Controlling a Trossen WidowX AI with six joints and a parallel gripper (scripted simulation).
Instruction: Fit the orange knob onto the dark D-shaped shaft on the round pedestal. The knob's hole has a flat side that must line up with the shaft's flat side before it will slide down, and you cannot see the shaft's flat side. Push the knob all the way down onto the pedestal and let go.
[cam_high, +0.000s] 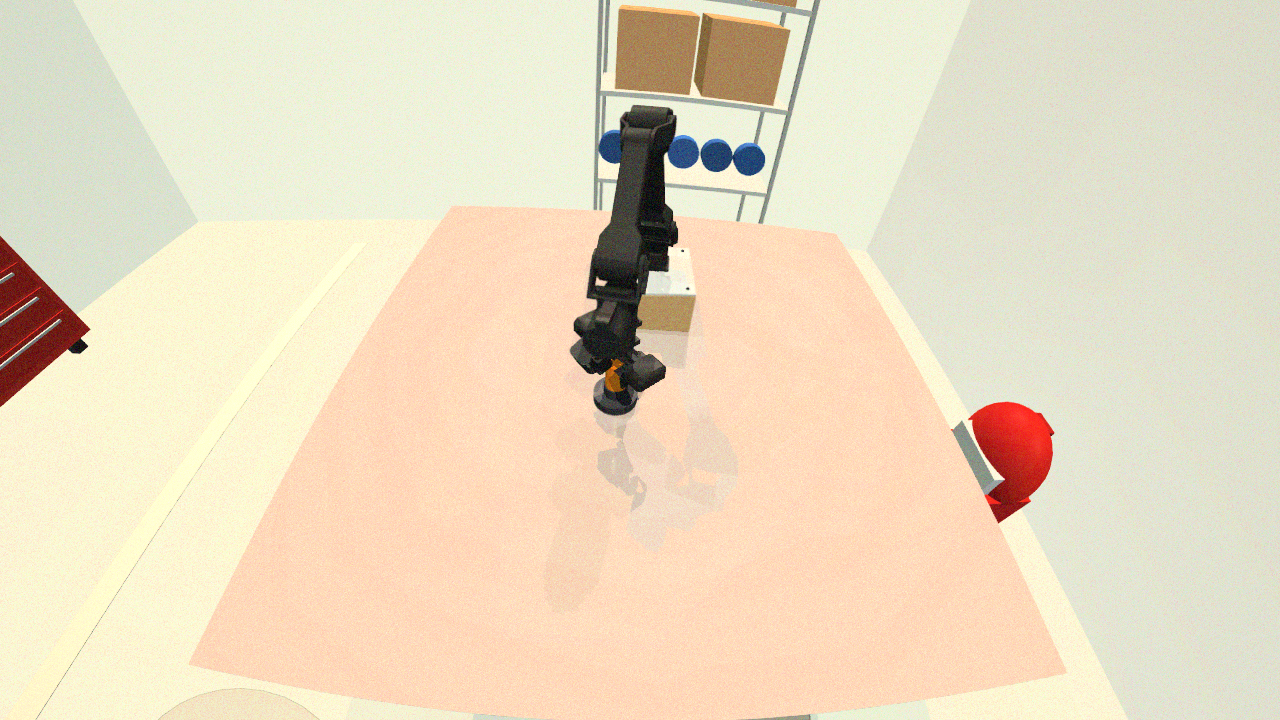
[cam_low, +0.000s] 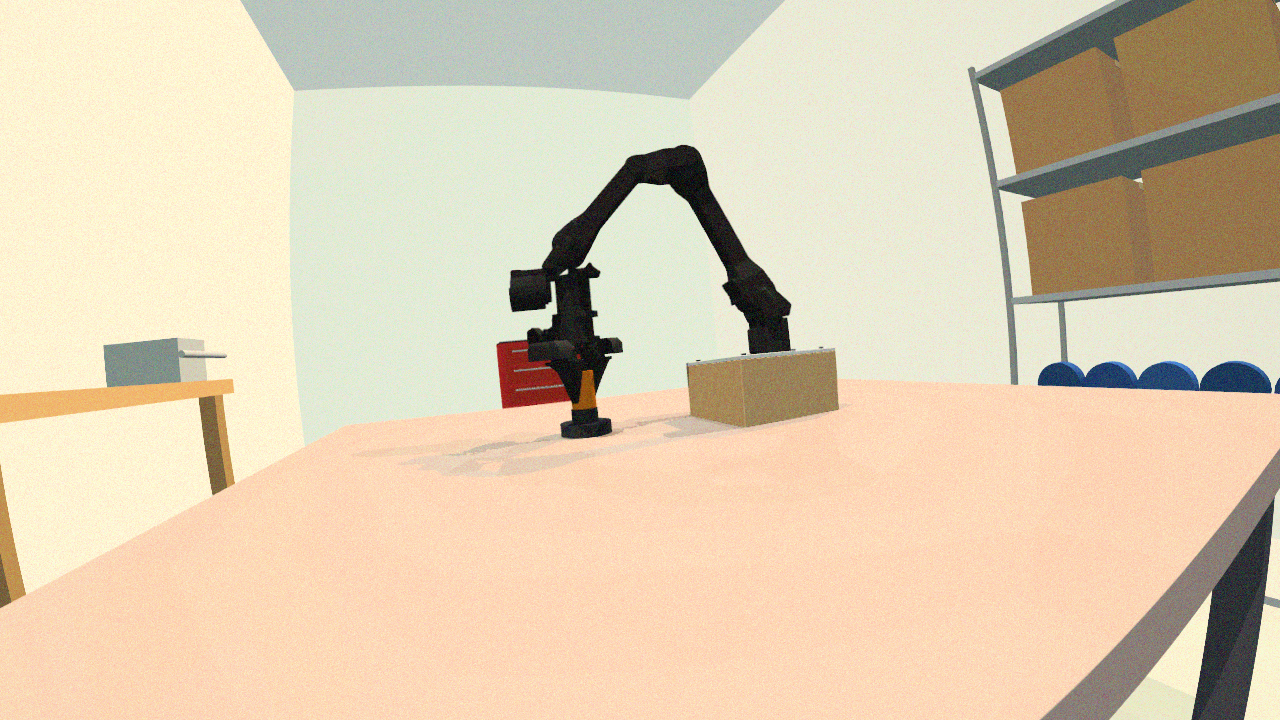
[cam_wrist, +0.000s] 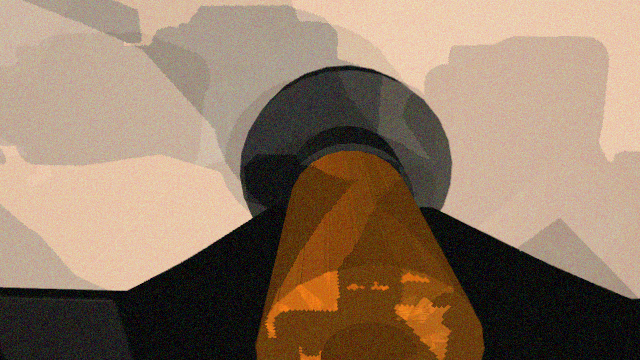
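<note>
Right now the orange knob is 20 mm above my gripper tip. Also, from my gripper tip: dark round pedestal 20 mm below.
</note>
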